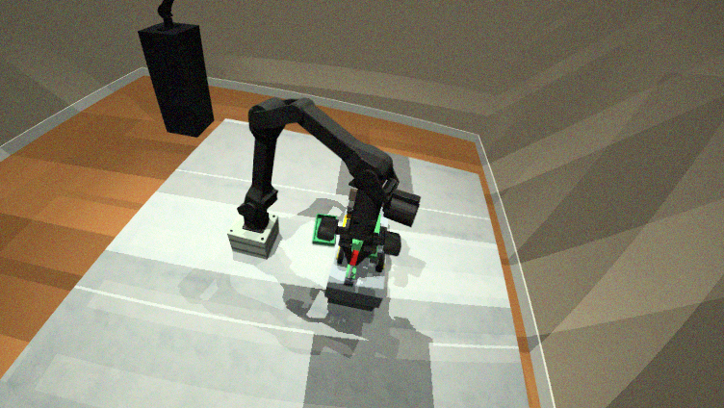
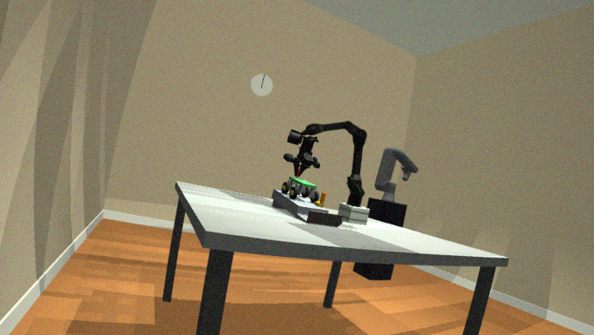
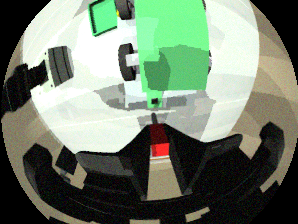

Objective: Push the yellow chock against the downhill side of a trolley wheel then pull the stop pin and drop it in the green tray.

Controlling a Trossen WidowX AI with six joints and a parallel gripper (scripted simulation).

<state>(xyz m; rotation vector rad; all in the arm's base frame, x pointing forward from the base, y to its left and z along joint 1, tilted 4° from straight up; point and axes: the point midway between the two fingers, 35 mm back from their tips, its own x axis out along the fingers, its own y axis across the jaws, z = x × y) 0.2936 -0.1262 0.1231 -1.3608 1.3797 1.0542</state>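
Now: the yellow chock 220 mm to the left of my gripper tip, 90 mm below it and 30 mm behind it. Round my gripper tip: green-topped trolley (120 mm to the left, 60 mm below, 30 mm ahead); dark brown block (390 mm to the left, 150 mm below, 30 mm ahead); red-headed stop pin (right at my gripper tip).
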